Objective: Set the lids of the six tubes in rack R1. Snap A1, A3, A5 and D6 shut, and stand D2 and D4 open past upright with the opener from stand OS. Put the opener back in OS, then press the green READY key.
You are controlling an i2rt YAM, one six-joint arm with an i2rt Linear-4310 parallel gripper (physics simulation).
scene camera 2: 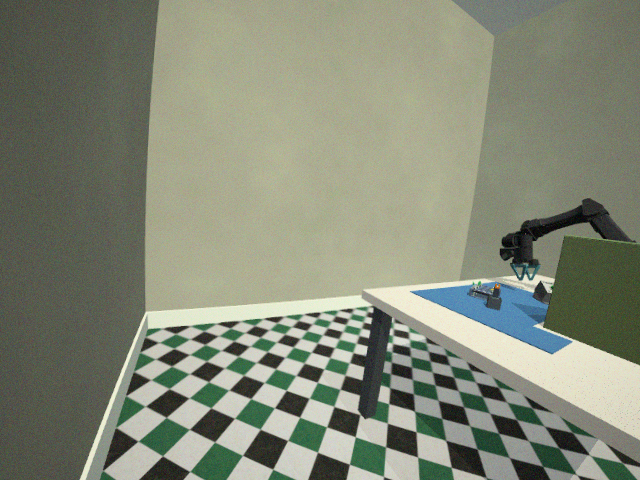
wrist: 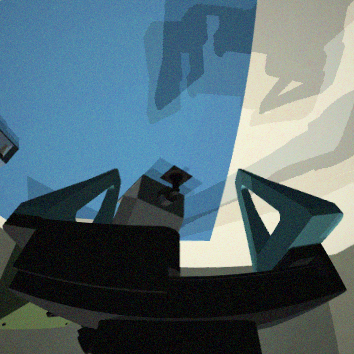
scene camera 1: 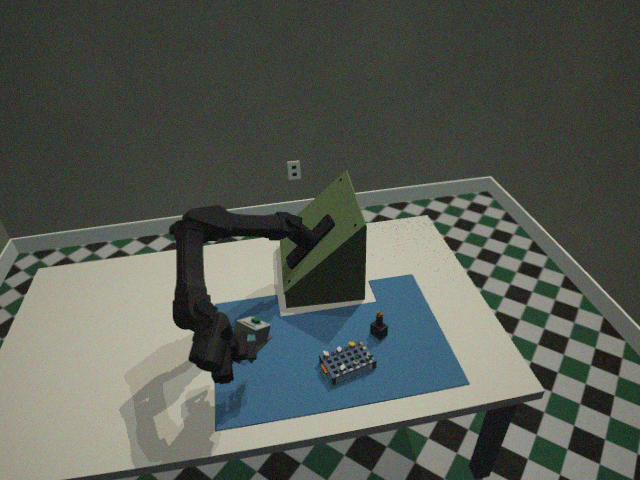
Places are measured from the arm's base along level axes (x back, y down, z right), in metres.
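Pixels of known places: gripper, between the fingertips: (scene camera 2: 525, 280) (wrist: 177, 174) (scene camera 1: 233, 363); arm's base, origin of its link: (scene camera 2: 626, 288) (scene camera 1: 310, 242).
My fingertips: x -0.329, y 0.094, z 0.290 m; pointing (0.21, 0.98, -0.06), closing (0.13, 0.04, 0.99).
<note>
Ahead of a thing's pixels: the offset from my fingertips to its middle. "spot": to the spot under its first point. Level surfaces: height alone.
Rack R1 {dx -0.045, dy +0.025, dz -0.291 m} (scene camera 1: 347, 363) (scene camera 2: 480, 292) lies on the blue mat; its corner {spot: dx -0.022, dy +0.052, dz -0.241 m} (wrist: 7, 146) shows at the left edge of the wrist view. White, yellow and green lids stand out on it, too small to tell which are shut. The opener (scene camera 1: 379, 316) (scene camera 2: 497, 286), orange-topped, stands upright in the dark stand OS {dx +0.038, dy +0.034, dz -0.414 m} (scene camera 1: 378, 330) (scene camera 2: 494, 301) behind the rack. The grey box {dx +0.109, dy +0.012, dz -0.062 m} (scene camera 1: 251, 334) (scene camera 2: 541, 292) (wrist: 150, 202) bears the green READY key {dx +0.124, dy -0.010, dz -0.078 m} (scene camera 1: 255, 320), hidden in the wrist view. My gripper (scene camera 1: 236, 368) (scene camera 2: 526, 279) (wrist: 177, 174) is open and empty, above the mat's left edge near the box.
A large green sloped block (scene camera 1: 333, 273) (scene camera 2: 594, 289) stands behind the mat, with a black bar-shaped piece (scene camera 1: 312, 240) on its slope. The blue mat {dy +0.054 m} (scene camera 1: 413, 356) (scene camera 2: 449, 304) (wrist: 75, 75) lies on the white table {dy +0.057 m} (scene camera 1: 103, 310). A small dark square piece {spot: dx +0.059, dy +0.051, dz -0.011 m} (wrist: 176, 176) shows beside the box.
</note>
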